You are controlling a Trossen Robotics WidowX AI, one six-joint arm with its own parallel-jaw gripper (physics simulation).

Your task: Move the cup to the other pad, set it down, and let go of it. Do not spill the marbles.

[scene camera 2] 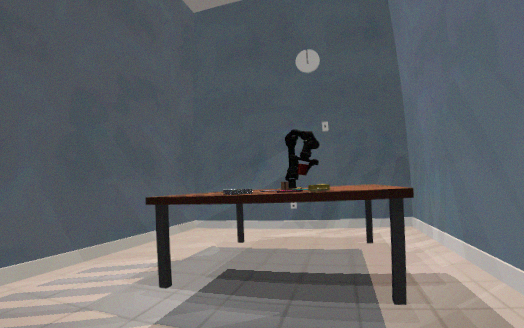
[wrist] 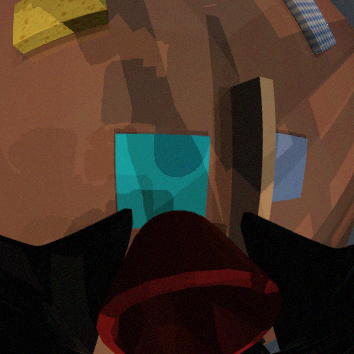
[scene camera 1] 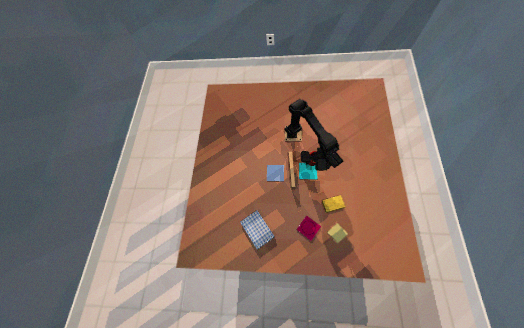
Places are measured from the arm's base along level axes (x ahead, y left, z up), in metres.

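Pixels of known places: gripper, between the fingertips: [scene camera 2: 301,172] [wrist: 187,218] [scene camera 1: 311,165]; arm's base, origin of its link: [scene camera 2: 292,187] [scene camera 1: 291,133].
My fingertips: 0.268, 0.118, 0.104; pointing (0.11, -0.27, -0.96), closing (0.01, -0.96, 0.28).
Ahead of a thing's pixels: the offset from my fingertips to its middle, as dx, dy, dz. "*": to the spot under its first point.
A red cup @[-0.029, +0.007, +0.020] [scene camera 2: 303,169] [wrist: 182,245] is held in the air between the fingers of my gripper [scene camera 1: 312,160] [scene camera 2: 306,161] [wrist: 187,218], which is shut on it. The cup looks somewhat tilted in scene camera 2. Its inside is dark in the wrist view, and I cannot make out the marbles. The cyan pad @[-0.006, -0.012, -0.122] [scene camera 1: 308,173] [wrist: 162,155] lies below and just ahead of the cup. The blue pad @[+0.015, -0.215, -0.122] [scene camera 1: 275,173] [wrist: 290,167] lies across an upright wooden barrier @[+0.005, -0.114, -0.095] [scene camera 1: 292,170] [wrist: 267,150] [scene camera 2: 284,185].
A yellow sponge @[+0.199, +0.129, -0.099] [scene camera 1: 334,203] [scene camera 2: 319,188] [wrist: 60,25], a magenta square @[* +0.344, -0.007, -0.106] [scene camera 1: 309,228] and a pale yellow block @[+0.358, +0.145, -0.108] [scene camera 1: 337,233] lie farther toward the front. A blue checkered item @[+0.367, -0.303, -0.101] [scene camera 1: 257,229] [scene camera 2: 237,191] [wrist: 312,25] lies at the front left in scene camera 1.
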